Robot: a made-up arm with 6 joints. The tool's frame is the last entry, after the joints. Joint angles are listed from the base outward.
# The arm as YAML. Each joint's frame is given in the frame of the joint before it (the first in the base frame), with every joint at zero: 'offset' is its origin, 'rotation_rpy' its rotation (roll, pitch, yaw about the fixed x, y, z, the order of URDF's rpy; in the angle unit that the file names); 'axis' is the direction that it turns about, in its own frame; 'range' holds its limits. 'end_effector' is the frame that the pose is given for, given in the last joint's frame.
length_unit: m
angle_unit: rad
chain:
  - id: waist
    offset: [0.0, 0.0, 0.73]
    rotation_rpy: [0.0, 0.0, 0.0]
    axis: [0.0, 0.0, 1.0]
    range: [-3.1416, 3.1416]
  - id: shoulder
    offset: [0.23, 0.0, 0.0]
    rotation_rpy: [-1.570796, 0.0, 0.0]
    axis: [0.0, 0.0, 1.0]
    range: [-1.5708, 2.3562]
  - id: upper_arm
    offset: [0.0, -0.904, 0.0]
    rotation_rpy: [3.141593, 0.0, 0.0]
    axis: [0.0, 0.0, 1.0]
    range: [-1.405, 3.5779]
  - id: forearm
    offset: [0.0, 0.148, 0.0]
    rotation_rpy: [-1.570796, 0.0, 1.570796]
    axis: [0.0, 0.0, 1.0]
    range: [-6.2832, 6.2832]
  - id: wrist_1
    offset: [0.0, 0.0, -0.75]
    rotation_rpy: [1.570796, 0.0, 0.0]
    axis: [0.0, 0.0, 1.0]
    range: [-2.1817, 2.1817]
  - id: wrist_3
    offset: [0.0, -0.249, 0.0]
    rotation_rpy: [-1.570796, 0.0, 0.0]
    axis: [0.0, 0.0, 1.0]
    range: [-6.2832, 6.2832]
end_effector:
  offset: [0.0, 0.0, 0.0]
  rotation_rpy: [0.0, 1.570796, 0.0]
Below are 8 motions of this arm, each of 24 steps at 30 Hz.
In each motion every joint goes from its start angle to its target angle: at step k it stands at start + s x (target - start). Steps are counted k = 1, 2, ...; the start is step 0. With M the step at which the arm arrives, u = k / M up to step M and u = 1 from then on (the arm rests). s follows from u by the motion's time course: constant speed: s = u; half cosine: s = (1 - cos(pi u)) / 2; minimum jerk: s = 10 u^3 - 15 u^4 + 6 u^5.
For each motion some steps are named. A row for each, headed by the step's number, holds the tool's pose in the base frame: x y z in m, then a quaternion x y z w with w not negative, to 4 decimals.
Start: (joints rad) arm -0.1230 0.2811 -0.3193 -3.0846 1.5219 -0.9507
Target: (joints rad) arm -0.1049 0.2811 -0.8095 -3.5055 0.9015 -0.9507
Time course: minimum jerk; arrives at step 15
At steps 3, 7, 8, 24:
3: 1.0368 -0.1352 1.0641 -0.4180 0.4309 0.7570 0.2582
7: 0.9830 -0.0834 0.9364 -0.4038 0.4039 0.7503 0.3330
8: 0.9614 -0.0676 0.8984 -0.3975 0.4007 0.7437 0.3582
24: 0.8705 -0.0218 0.7804 -0.3718 0.4130 0.7039 0.4424

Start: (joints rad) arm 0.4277 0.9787 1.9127 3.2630 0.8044 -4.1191
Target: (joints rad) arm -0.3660 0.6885 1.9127 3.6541 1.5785 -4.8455
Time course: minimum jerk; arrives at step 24
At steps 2, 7, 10, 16, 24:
2: 1.4232 0.6175 1.9595 0.4410 0.0149 0.1772 0.8797
7: 1.4399 0.4188 1.9877 0.4743 0.0107 0.0864 0.8761
10: 1.4161 0.1615 2.0218 0.5223 -0.0090 -0.0371 0.8519
16: 1.1830 -0.3438 2.0857 0.6276 -0.1188 -0.3045 0.7066
24: 1.0053 -0.5161 2.1082 0.6632 -0.1998 -0.4079 0.5949

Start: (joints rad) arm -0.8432 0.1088 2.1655 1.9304 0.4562 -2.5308
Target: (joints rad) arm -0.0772 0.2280 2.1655 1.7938 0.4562 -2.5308
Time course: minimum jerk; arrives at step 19
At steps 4, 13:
4: -0.0745 0.2222 2.4415 -0.2800 -0.6659 0.0845 0.6864
13: -0.0414 0.1181 2.4699 -0.0405 -0.6863 0.3161 0.6538

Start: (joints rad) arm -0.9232 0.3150 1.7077 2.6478 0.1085 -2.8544
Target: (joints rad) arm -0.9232 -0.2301 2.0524 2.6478 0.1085 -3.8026
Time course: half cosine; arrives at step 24
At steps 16, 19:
16: -0.2511 0.3532 2.4521 -0.1270 -0.7629 0.1144 0.6235
19: -0.3559 0.4917 2.3602 -0.1226 -0.7676 0.2027 0.5956

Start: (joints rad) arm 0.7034 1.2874 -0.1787 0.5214 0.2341 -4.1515
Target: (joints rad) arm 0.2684 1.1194 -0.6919 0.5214 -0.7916 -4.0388
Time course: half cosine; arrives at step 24
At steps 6, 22, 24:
6: 1.0458 0.7911 0.0164 0.7333 0.0957 -0.6727 0.0233
22: 0.8184 0.1415 0.2201 0.3753 -0.2396 -0.8711 0.2072
24: 0.8118 0.1318 0.2273 0.3652 -0.2439 -0.8735 0.2100

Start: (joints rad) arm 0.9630 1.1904 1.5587 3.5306 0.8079 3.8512
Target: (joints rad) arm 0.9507 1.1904 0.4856 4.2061 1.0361 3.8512
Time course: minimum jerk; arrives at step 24
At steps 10, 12, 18, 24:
10: 1.2279 1.5531 1.0536 -0.6937 0.1240 0.3445 0.6203
12: 1.2352 1.5237 0.9146 -0.7517 0.1733 0.3328 0.5423
18: 1.1993 1.3788 0.5996 -0.8649 0.2600 0.3006 0.3066
24: 1.1787 1.3283 0.5311 -0.8849 0.2721 0.2925 0.2396

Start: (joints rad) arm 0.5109 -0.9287 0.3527 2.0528 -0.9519 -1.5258
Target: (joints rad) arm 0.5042 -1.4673 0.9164 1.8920 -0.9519 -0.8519
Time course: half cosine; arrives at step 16
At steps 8, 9, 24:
8: -0.8382 -0.6798 1.8644 0.3162 -0.5941 -0.4060 0.6183
9: -0.9230 -0.7275 1.7678 0.3349 -0.5976 -0.4198 0.5954
24: -1.1893 -0.8760 1.2842 0.4163 -0.5982 -0.4661 0.5016

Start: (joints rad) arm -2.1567 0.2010 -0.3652 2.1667 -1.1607 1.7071
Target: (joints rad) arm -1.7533 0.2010 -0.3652 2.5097 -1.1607 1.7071
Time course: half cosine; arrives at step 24
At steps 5, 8, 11, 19, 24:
5: -0.8199 -0.9987 1.3989 0.0156 -0.8890 -0.4343 0.1442
8: -0.7554 -1.0530 1.4066 0.0473 -0.8801 -0.4372 0.1790
11: -0.6686 -1.1155 1.4158 0.0865 -0.8665 -0.4380 0.2231
19: -0.4274 -1.2388 1.4365 0.1793 -0.8217 -0.4264 0.3329
24: -0.3696 -1.2593 1.4406 0.1989 -0.8096 -0.4212 0.3571

